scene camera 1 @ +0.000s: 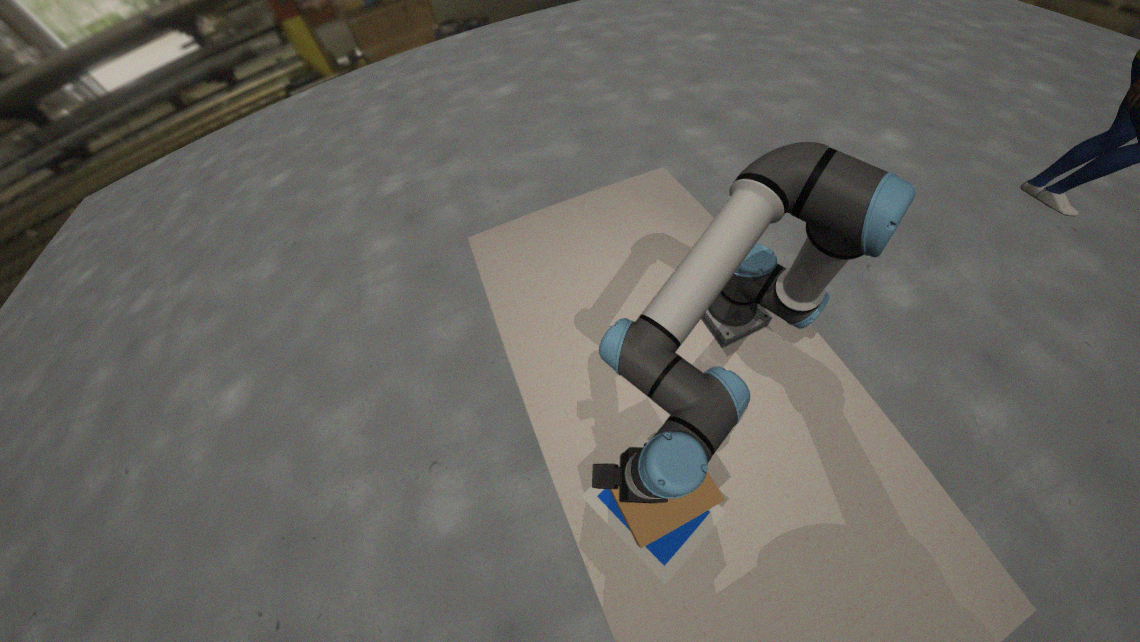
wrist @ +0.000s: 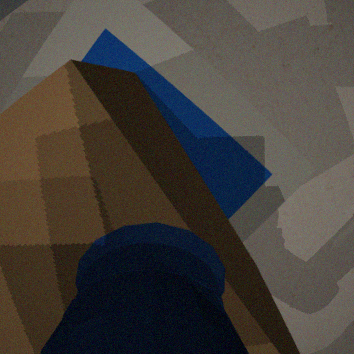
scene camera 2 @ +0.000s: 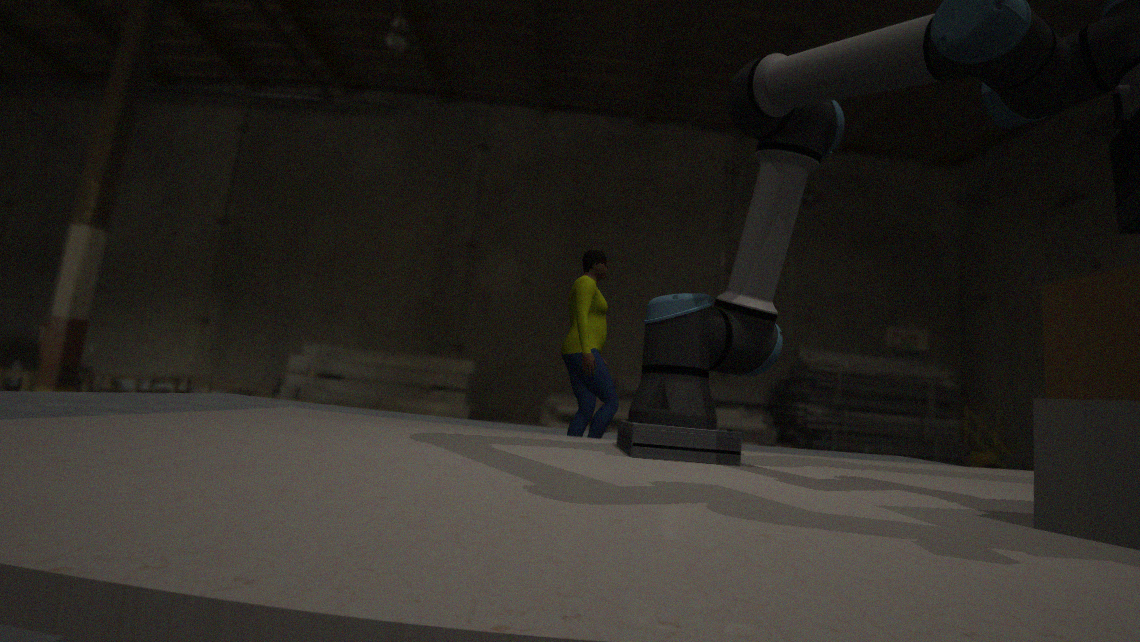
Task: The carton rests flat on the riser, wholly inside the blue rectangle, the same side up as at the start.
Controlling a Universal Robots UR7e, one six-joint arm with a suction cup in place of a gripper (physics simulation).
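Seen in the pictures: end effector, tool point: (wrist: pixel 143 246); arm's base, origin of the base link: (scene camera 1: pixel 731 305) (scene camera 2: pixel 671 425).
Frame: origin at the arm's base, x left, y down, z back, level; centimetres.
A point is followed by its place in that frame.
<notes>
The brown carton (scene camera 1: pixel 674 512) {x 32.4, y -20.0, z -55.2 cm} (scene camera 2: pixel 1092 342) {x 22.7, y -13.1, z -49.3 cm} (wrist: pixel 60 110) {x 21.6, y -20.0, z -61.5 cm} sits at the top of the grey riser (scene camera 1: pixel 665 573) {x 41.5, y -7.0, z -62.6 cm} (scene camera 2: pixel 1084 470) {x 15.8, y -0.8, z -52.2 cm} (wrist: pixel 160 46) {x 18.6, y -7.0, z -62.1 cm}, with no clear gap between them in scene camera 2. It is turned relative to the blue rectangle (scene camera 1: pixel 676 540) {x 37.8, y -7.0, z -56.7 cm} (wrist: pixel 215 165) {x 20.8, y -7.0, z -53.7 cm}, which shows along two of its sides. In the wrist view one lower carton corner lies over the blue and another lies outside it. My suction gripper (scene camera 1: pixel 642 488) {x 23.1, y -18.8, z -57.9 cm} (wrist: pixel 150 280) is on the carton's top, off to one side; the contact itself is hidden. The far part of the rectangle is hidden.
The riser stands near the left edge of the beige mat (scene camera 1: pixel 526 319) {x -38.5, y 5.0, z -52.8 cm}. The arm's base (scene camera 1: pixel 737 325) {x 6.4, y -0.8, z -4.3 cm} (scene camera 2: pixel 678 442) {x -2.4, y 2.2, z -8.2 cm} stands farther back on the mat. A person (scene camera 1: pixel 1092 155) (scene camera 2: pixel 587 334) in blue trousers is beyond the mat, and a yellow top shows in scene camera 2.
</notes>
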